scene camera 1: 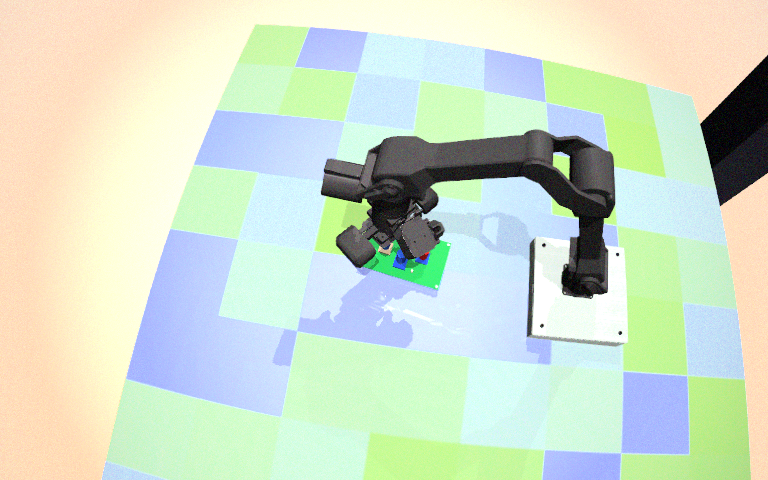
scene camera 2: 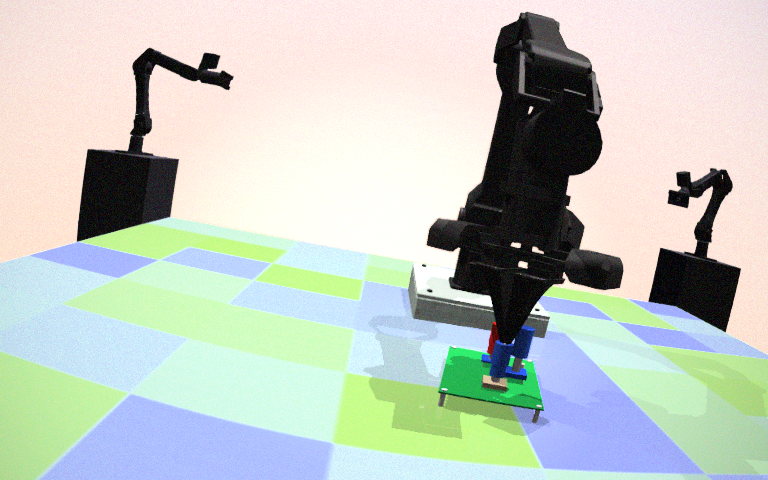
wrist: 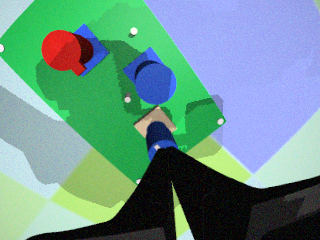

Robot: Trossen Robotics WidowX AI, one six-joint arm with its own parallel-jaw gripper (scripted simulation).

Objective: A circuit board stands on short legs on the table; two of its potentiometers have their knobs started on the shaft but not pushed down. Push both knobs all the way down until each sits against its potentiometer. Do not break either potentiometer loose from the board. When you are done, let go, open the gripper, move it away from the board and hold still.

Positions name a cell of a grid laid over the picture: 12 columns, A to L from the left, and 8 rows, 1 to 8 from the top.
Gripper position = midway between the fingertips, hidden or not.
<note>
In view: the gripper (scene camera 2: H6) and a red knob (wrist: C2).
The gripper shows as well in scene camera 1 (scene camera 1: G4) and in the wrist view (wrist: G6).
</note>
